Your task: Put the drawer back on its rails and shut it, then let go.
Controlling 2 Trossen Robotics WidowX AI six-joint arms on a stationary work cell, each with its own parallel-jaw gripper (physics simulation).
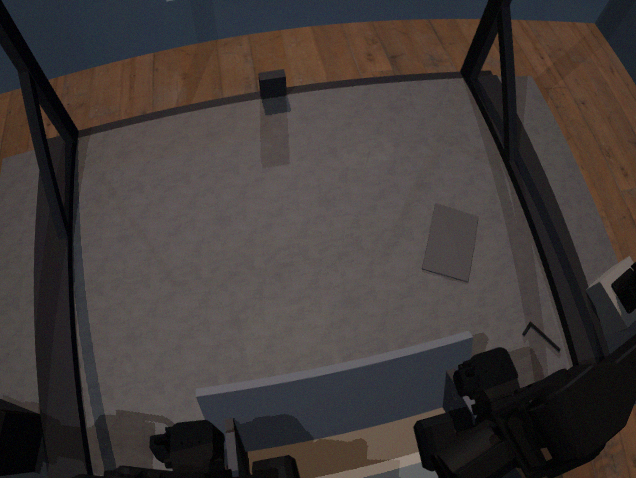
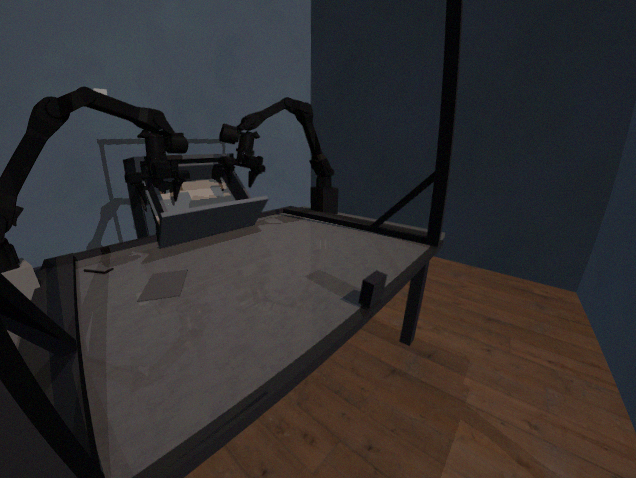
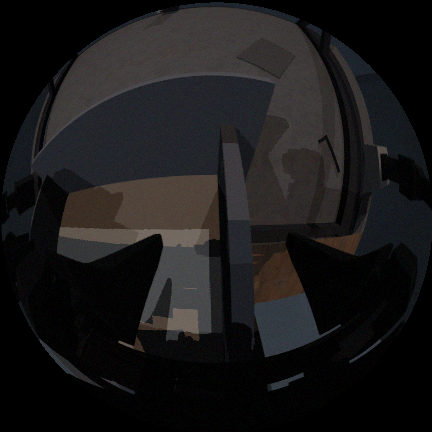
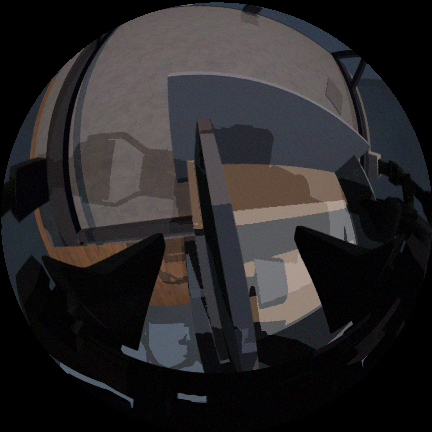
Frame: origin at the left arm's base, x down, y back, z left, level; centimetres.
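Where they show: left gripper, between the fingertips: [image 1: 472,425] [image 2: 161,203] [image 3: 226,240] [image 4: 366,199]; right gripper, between the fingertips: [image 2: 240,186] [image 3: 32,237] [image 4: 231,236]; left arm's base, origin of its link: [image 1: 629,290] [image 3: 384,166] [image 4: 379,165]; right arm's base, origin of its link: [image 2: 324,187].
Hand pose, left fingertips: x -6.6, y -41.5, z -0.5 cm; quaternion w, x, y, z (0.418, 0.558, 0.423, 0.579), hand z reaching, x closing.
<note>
Each offset is from my left fingertips to the top centre of the thing.
The drawer [image 1: 334,382] [image 2: 210,223] [image 3: 165,120] [image 4: 245,105] has a wide grey-blue front, dark side walls and a tan floor. It sticks far out of the dark cabinet [image 2: 137,205], its front lower than the cabinet's top, over the table's back edge. My left gripper [image 1: 462,406] [image 2: 159,197] [image 3: 226,240] is open, with one side wall between its spread fingers, not gripped. My right gripper [image 1: 231,452] [image 2: 237,185] [image 4: 231,236] is open around the other side wall, also not gripped. I cannot tell whether the drawer sits on its rails.
A thin grey plate @[dx +13.5, dy +18.6, dz -26.0 cm] [image 1: 450,242] [image 2: 164,285] [image 3: 265,57] [image 4: 334,95] lies on the table. A black L-shaped rod @[dx +13.2, dy +23.4, dz -2.0 cm] [image 1: 543,337] [image 2: 100,270] [image 3: 332,154] lies near the table's side edge. A dark block @[dx +8.0, dy +5.7, dz -69.0 cm] [image 1: 272,84] [image 2: 372,289] stands at the edge opposite the cabinet. Frame posts rise at the corners.
</note>
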